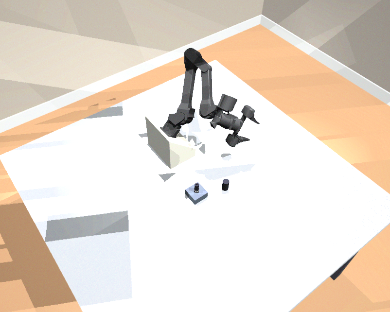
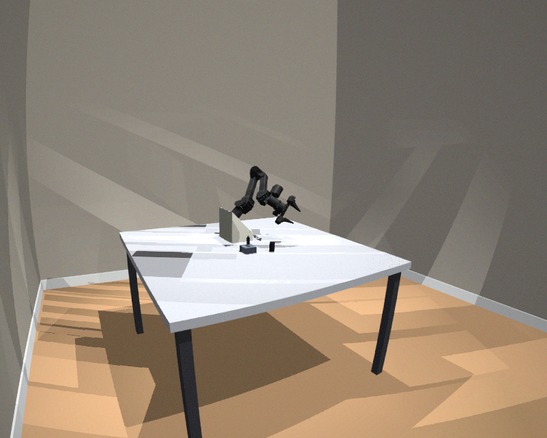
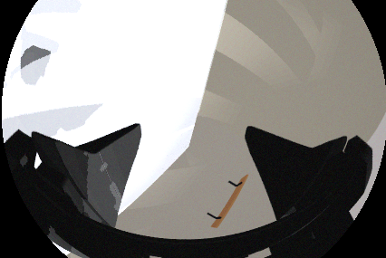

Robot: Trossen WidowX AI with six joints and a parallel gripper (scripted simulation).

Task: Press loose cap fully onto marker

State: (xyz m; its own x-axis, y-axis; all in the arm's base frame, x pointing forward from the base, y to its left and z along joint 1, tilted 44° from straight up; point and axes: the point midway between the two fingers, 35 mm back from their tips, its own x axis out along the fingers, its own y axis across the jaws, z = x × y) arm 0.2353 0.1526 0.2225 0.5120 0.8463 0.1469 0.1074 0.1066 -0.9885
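Right now my gripper tip is 230 mm to the left of the dark marker cap, 130 mm above it and 60 mm short of it.
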